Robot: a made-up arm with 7 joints. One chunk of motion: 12 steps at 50 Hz.
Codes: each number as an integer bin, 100 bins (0 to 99) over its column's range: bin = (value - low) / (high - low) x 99, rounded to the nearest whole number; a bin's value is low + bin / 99 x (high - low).
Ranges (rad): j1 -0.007..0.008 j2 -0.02..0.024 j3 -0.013..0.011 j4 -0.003..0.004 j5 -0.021..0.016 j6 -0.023..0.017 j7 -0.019..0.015
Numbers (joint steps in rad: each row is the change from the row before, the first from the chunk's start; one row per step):
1: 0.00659 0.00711 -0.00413 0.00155 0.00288 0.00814 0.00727
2: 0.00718 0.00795 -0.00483 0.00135 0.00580 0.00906 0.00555
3: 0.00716 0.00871 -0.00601 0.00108 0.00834 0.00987 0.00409
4: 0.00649 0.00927 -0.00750 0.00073 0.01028 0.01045 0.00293
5: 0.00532 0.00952 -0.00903 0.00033 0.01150 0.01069 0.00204
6: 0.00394 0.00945 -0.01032 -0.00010 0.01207 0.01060 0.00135
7: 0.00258 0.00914 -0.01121 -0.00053 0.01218 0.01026 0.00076
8: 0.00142 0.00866 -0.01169 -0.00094 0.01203 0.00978 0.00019
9: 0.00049 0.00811 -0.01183 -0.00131 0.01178 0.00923 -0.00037
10: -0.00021 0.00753 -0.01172 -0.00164 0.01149 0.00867 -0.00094
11: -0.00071 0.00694 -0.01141 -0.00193 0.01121 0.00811 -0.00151
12: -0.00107 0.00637 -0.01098 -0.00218 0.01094 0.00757 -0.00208
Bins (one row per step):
1: 90 61 37 64 64 77 76
2: 94 63 34 62 72 79 71
3: 93 65 29 58 79 81 67
4: 89 66 23 53 84 83 64
5: 81 66 16 47 87 83 61
6: 72 66 11 41 88 83 59
7: 63 66 7 35 89 82 58
8: 56 64 5 29 88 81 56
9: 49 63 5 24 88 80 54
10: 45 62 5 19 87 78 53
11: 42 61 7 15 86 77 51
12: 39 59 8 12 85 76 49

